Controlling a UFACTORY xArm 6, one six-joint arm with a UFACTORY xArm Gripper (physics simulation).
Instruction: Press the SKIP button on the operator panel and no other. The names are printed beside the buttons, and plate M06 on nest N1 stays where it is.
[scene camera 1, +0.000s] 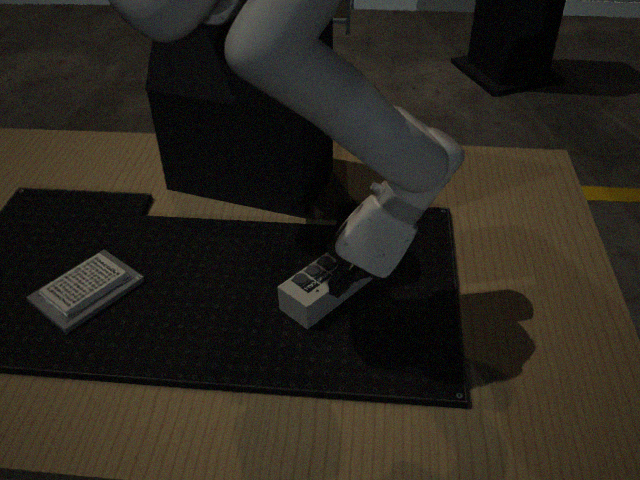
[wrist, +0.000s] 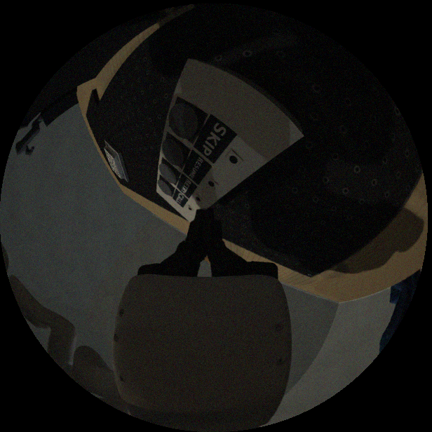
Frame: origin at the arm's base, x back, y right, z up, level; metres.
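Where they show: gripper, fingertip midpoint: (scene camera 1: 333, 291).
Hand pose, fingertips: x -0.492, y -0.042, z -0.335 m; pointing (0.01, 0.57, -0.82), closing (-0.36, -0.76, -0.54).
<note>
Each offset is from my fingertips to the top centre of the thing. "spot": to the spot under its first point. Level surfaces: height alone.
The operator panel @(dx +0.052, dy -0.009, dz +0.000 m) (scene camera 1: 294, 307) (wrist: 240, 100) is a pale box with a row of dark round buttons. In the wrist view the SKIP button (wrist: 184, 119) is the largest-looking, beside the printed SKIP label (wrist: 216, 137); RESUME (wrist: 175, 146), RETRY (wrist: 168, 171) and CALL (wrist: 166, 187) follow. In the scene view the arm hides the SKIP end. My gripper (scene camera 1: 337, 293) (wrist: 206, 219) is shut and empty, its dark fingertips over the panel's edge on the label side, away from the buttons. Contact cannot be told. A pale printed plate @(dx +0.206, dy +0.388, dz -0.030 m) (scene camera 1: 85, 283) (wrist: 115, 164) lies on a grey base @(spot: dx +0.189, dy +0.306, dz -0.044 m) (scene camera 1: 133, 281); its name is unreadable.
Panel and plate base rest on a black perforated mat @(dz -0.056 m) (scene camera 1: 217, 330) (wrist: 345, 130) on a wooden table @(dz -0.068 m) (scene camera 1: 206, 434). A large black block (scene camera 1: 232, 149) stands behind the mat. The arm's shadow falls across the mat's right side and the table.
</note>
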